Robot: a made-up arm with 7 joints.
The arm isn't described. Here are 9 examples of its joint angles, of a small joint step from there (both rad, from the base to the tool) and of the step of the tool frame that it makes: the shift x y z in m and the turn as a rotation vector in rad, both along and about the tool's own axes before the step.
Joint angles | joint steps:
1: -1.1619 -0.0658 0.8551 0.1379 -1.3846 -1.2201 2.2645 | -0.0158 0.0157 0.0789 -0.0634 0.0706 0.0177 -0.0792
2: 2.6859 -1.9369 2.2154 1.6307 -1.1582 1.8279 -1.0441 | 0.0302 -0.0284 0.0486 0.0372 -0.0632 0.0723 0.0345
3: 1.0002 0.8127 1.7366 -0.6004 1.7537 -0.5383 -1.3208 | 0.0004 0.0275 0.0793 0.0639 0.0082 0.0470 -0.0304
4: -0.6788 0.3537 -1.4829 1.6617 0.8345 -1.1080 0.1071 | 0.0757 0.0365 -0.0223 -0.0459 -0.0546 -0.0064 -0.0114
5: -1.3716 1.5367 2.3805 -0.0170 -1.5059 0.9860 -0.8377 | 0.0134 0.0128 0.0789 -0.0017 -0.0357 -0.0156 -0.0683
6: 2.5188 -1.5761 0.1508 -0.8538 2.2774 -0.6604 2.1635 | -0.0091 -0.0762 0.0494 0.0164 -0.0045 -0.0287 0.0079
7: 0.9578 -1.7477 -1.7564 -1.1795 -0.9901 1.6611 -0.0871 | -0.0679 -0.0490 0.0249 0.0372 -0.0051 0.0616 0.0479
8: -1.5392 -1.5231 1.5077 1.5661 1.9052 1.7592 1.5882 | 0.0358 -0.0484 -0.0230 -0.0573 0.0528 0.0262 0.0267
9: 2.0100 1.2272 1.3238 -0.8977 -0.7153 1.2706 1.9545 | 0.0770 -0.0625 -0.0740 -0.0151 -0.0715 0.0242 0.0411
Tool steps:
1: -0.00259 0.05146 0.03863 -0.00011 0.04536 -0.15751
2: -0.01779 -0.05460 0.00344 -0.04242 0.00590 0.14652
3: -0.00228 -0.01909 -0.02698 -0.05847 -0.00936 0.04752
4: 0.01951 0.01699 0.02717 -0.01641 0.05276 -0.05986
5: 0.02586 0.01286 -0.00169 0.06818 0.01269 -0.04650
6: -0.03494 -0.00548 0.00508 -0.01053 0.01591 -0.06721
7: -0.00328 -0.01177 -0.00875 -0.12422 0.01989 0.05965
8: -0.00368 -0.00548 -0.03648 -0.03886 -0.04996 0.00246
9: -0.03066 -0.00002 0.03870 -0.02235 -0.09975 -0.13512
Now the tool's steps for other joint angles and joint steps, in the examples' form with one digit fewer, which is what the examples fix.
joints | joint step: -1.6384 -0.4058 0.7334 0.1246 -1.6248 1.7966 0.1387 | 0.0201 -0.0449 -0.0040 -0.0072 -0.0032 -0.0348 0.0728
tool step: 0.0060 0.0045 -0.0173 0.0198 -0.0013 -0.0128
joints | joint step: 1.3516 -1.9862 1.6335 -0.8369 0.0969 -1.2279 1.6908 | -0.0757 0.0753 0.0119 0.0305 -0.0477 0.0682 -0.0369
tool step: 0.0658 0.0024 0.0532 0.0596 0.0757 -0.0314
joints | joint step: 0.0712 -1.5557 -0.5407 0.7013 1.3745 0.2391 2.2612 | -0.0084 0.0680 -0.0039 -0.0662 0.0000 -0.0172 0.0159
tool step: 0.0274 -0.0025 0.0122 -0.0262 0.0249 0.0055
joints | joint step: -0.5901 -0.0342 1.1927 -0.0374 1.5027 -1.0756 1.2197 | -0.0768 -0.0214 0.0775 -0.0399 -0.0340 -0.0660 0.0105
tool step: 0.0126 0.0055 -0.0082 -0.0249 0.0445 -0.0033
